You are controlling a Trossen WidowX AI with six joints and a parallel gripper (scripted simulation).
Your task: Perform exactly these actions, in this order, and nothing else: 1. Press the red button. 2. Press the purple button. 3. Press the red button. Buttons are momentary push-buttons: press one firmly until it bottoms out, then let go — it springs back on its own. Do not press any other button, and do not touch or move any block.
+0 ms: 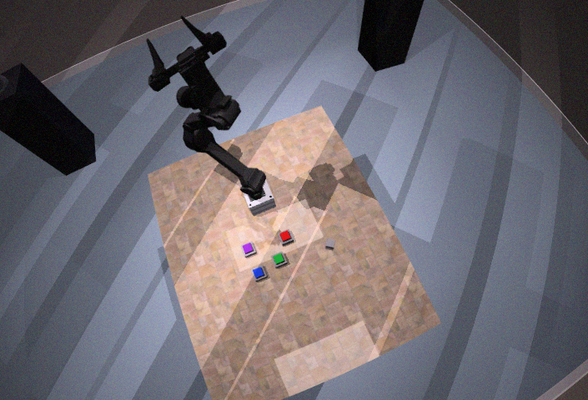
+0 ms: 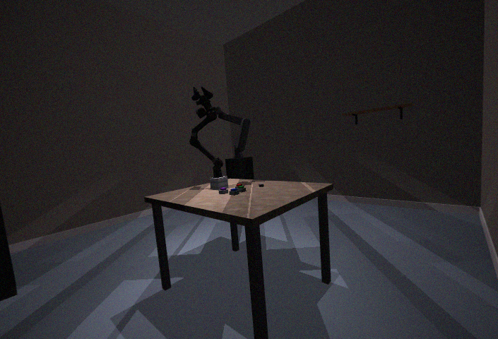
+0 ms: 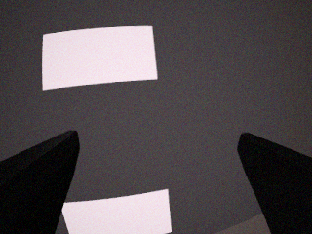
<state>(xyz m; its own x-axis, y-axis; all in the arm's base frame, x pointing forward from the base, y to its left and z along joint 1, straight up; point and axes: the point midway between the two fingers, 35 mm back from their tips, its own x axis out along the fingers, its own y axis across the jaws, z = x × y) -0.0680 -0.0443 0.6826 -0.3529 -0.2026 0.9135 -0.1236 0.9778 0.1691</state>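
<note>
My gripper tip is 78 cm above the red button, 27 cm short of it and 9 cm to the right of it. From my gripper tip the other things lie so: blue button (78 cm below, 36 cm ahead, 5 cm to the right); then purple button (78 cm below, 26 cm ahead, 6 cm to the right); then green button (78 cm below, 34 cm ahead, 4 cm to the left).
</note>
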